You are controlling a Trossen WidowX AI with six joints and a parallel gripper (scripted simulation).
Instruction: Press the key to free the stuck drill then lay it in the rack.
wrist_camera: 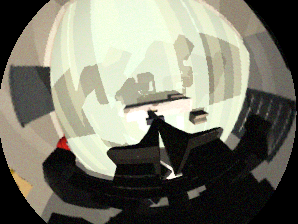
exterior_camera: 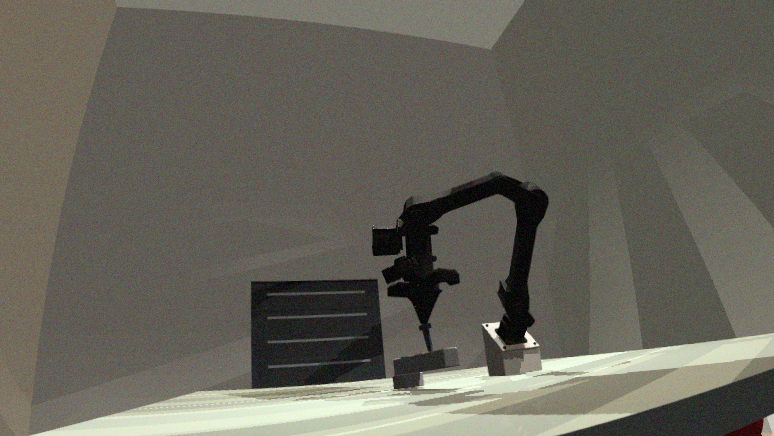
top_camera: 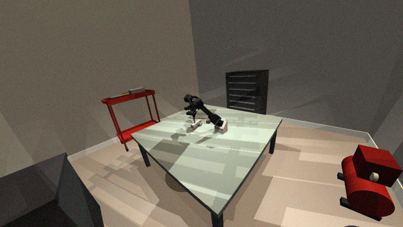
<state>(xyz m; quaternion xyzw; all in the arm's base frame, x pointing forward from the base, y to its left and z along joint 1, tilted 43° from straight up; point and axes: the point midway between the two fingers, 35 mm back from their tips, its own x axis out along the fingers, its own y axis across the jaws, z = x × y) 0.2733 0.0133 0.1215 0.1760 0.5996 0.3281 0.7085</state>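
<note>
My gripper tip is 30 mm above the blue key. The rest, counted from my gripper tip: drill: 80 mm below, 50 mm to the right, 10 mm ahead; then rack: 210 mm to the right, 110 mm below, 30 mm behind; then grey fixture block: 90 mm below, 30 mm to the right.
</note>
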